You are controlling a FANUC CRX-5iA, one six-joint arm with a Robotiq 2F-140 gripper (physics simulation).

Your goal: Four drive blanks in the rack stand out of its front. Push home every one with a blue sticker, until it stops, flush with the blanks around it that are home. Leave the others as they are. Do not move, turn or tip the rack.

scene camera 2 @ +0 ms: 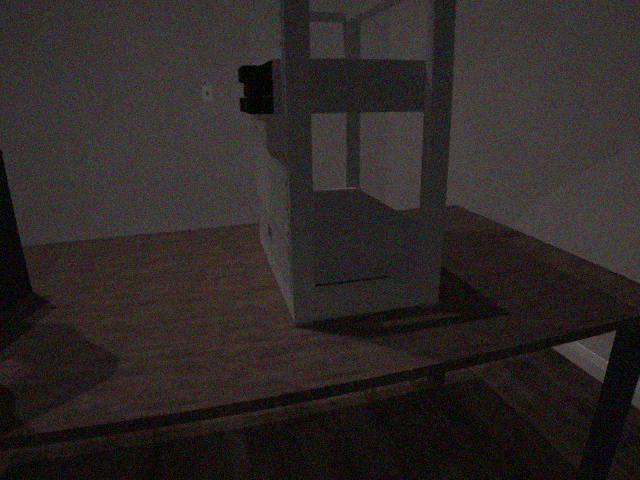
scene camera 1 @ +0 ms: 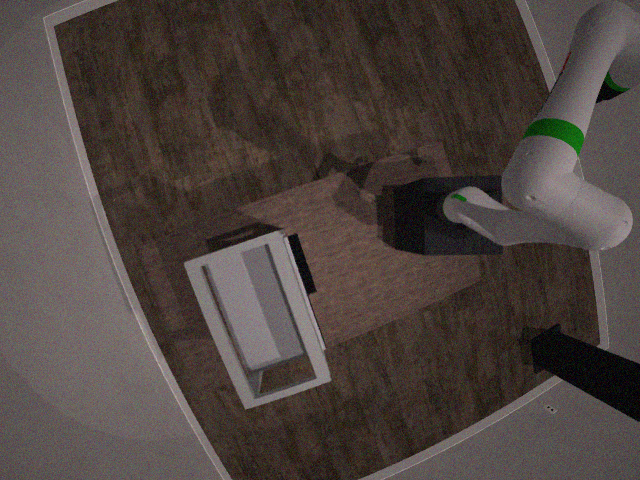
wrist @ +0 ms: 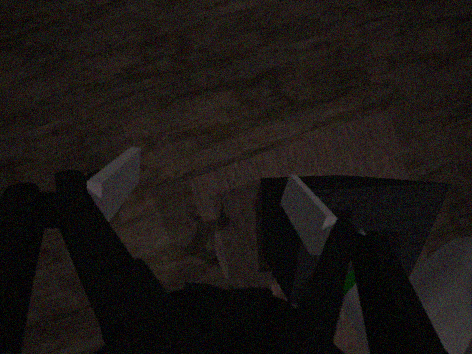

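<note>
The light grey rack (scene camera 1: 222,335) (scene camera 2: 298,165) stands upright on the table. Dark drive blanks (scene camera 1: 302,264) (scene camera 2: 258,88) stand out of its front, high up. They overlap in both scene views, so I cannot count them. Small red and green marks show dimly on them in scene camera 2; no blue sticker can be made out. My gripper (wrist: 216,178) is open and empty, its two pale fingertips wide apart above the table and floor in the wrist view. In scene camera 1 its fingertips are hidden or out of frame. The rack does not show in the wrist view.
The wooden table (scene camera 1: 361,289) (scene camera 2: 180,310) carries the rack. A dark pedestal (scene camera 1: 408,222) (wrist: 390,215) stands under the white arm (scene camera 1: 547,175), right of the rack in scene camera 1. A black post (scene camera 1: 584,361) reaches in at the lower right.
</note>
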